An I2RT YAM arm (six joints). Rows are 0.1 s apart.
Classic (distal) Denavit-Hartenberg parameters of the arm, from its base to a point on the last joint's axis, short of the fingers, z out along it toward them. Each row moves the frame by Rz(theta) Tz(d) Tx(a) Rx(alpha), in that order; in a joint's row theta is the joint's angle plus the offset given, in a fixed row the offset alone. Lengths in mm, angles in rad.
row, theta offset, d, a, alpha
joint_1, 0, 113.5, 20, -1.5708
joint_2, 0, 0, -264, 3.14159
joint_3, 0.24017, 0, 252.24, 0
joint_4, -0.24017, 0, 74, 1.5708
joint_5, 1.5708, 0, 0, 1.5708
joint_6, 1.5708, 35.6, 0, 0
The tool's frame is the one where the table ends.
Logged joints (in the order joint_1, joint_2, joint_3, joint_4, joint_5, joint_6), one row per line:
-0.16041, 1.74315, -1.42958, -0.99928, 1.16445, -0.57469
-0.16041, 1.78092, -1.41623, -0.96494, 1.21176, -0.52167
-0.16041, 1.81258, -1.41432, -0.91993, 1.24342, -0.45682
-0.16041, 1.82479, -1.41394, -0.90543, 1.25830, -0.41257
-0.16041, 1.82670, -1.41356, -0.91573, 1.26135, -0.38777
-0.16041, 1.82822, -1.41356, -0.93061, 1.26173, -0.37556
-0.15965, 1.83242, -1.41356, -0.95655, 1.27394, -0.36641
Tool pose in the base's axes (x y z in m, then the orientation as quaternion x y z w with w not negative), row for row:
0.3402, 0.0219, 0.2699, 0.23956, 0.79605, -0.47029, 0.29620
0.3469, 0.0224, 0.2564, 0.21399, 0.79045, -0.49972, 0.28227
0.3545, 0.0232, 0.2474, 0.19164, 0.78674, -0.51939, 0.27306
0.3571, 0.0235, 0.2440, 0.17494, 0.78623, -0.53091, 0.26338
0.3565, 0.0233, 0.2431, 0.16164, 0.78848, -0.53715, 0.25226
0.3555, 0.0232, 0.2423, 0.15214, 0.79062, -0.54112, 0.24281
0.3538, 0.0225, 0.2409, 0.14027, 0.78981, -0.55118, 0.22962
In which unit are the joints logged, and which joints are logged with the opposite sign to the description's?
The joints are logged in radians. Opposite sign: joint_1, joint_3, joint_6.
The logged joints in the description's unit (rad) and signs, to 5 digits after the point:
0.16041, 1.74315, 1.42958, -0.99928, 1.16445, 0.57469
0.16041, 1.78092, 1.41623, -0.96494, 1.21176, 0.52167
0.16041, 1.81258, 1.41432, -0.91993, 1.24342, 0.45682
0.16041, 1.82479, 1.41394, -0.90543, 1.25830, 0.41257
0.16041, 1.82670, 1.41356, -0.91573, 1.26135, 0.38777
0.16041, 1.82822, 1.41356, -0.93061, 1.26173, 0.37556
0.15965, 1.83242, 1.41356, -0.95655, 1.27394, 0.36641

